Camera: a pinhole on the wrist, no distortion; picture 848 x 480 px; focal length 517.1 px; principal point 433.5 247.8 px. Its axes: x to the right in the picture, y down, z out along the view. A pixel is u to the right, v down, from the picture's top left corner.
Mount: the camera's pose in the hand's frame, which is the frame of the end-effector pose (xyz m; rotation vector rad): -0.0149 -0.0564 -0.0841 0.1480 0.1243 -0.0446
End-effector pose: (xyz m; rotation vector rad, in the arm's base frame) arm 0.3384 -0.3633 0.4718 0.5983 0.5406 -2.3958
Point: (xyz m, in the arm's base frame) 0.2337 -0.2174 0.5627
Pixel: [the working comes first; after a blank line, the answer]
In the camera's frame: -0.0340 -0.1218 0.1300

outside the picture
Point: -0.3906 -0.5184 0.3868
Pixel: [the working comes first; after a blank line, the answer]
In the camera's frame: 0.6180 -0.1934 0.4145

outside the picture
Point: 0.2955 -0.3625 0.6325
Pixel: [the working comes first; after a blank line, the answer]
In the camera's frame: -0.0682 0.0219 0.2192

272.7 299.4
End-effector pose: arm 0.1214 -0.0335 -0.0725 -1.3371 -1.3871 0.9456
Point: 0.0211 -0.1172 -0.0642
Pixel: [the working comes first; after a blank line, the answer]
In the camera's frame: -0.0943 0.0354 0.1579

124.6 363.9
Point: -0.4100 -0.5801 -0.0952
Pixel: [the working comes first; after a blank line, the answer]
In the camera's frame: -0.6210 -0.0590 0.4967

outside the picture
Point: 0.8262 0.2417 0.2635
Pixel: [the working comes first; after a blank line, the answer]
In the camera's frame: 0.4486 -0.1358 -0.5906

behind the camera
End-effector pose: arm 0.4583 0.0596 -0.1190 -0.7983 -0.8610 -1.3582
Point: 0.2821 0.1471 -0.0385
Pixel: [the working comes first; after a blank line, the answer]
In the camera's frame: 0.0177 -0.0799 0.2271

473.8 66.0
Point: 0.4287 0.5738 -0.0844
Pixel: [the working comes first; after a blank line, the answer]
In the camera's frame: -0.2708 0.1257 0.5103

159.1 375.2
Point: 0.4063 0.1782 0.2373
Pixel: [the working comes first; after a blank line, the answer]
In the camera's frame: 0.2218 0.0814 0.3846

731.8 357.3
